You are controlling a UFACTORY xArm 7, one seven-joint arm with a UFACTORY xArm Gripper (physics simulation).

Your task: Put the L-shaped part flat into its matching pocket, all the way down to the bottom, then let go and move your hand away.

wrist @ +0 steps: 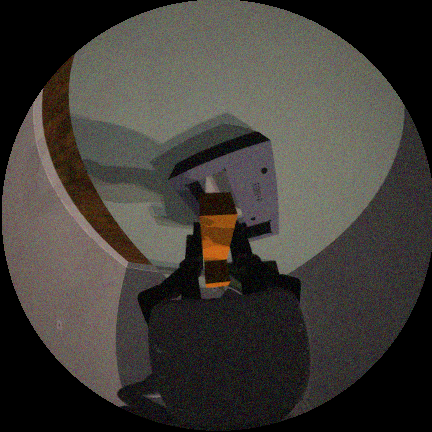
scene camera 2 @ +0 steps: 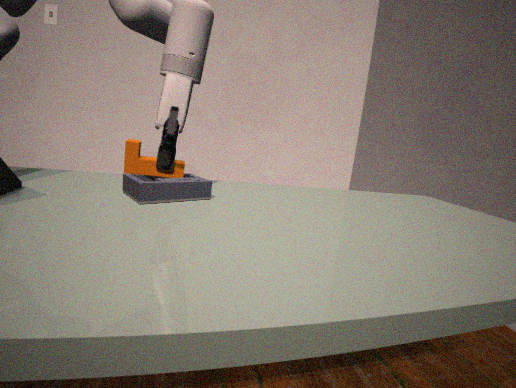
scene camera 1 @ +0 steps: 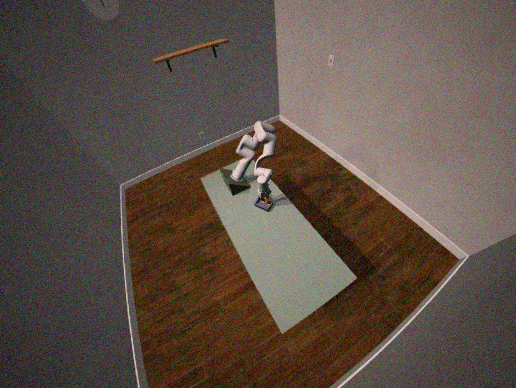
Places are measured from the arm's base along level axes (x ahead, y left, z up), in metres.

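Where they show: gripper, fingertip midpoint: [wrist: 215, 229] [scene camera 2: 164, 167] [scene camera 1: 265, 199]; arm's base at its link origin: [wrist: 238, 293] [scene camera 1: 236, 178].
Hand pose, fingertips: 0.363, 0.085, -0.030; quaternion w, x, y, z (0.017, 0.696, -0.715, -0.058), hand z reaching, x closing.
Note:
Things, the pixels of their top centre, and the offset from my fingertips, as dx, dy, dz. Level surfaces: height alone.
- orange L-shaped part at its top centre: [wrist: 216, 278] [scene camera 2: 156, 142] [scene camera 1: 263, 195] -0.017, +0.000, +0.048
- grey-purple block at its top centre: [wrist: 239, 214] [scene camera 2: 168, 177] [scene camera 1: 263, 202] +0.008, -0.027, -0.015
- long pale green table at its surface level: dz -0.052
The orange L-shaped part [scene camera 1: 266, 200] [scene camera 2: 146, 165] [wrist: 216, 250] is on edge, not flat, with its long arm nearly level and its short leg pointing up at the left in scene camera 2. My gripper [scene camera 1: 264, 195] [scene camera 2: 166, 166] [wrist: 215, 229] is shut on the long arm. The part is right over the grey-purple block [scene camera 1: 263, 207] [scene camera 2: 172, 191] [wrist: 250, 182] with the pocket. Its underside is at the height of the block's top; I cannot tell whether they touch. In the wrist view the part is turned relative to the block's sides and hides much of the pocket.
The block rests on the long pale green table [scene camera 1: 280, 250] [scene camera 2: 300, 260] [wrist: 300, 80]. The arm's dark base plate [scene camera 1: 235, 189] is at the table's far end in scene camera 1. The wooden floor [scene camera 1: 200, 280] surrounds the table, and a wall shelf [scene camera 1: 192, 50] hangs high behind.

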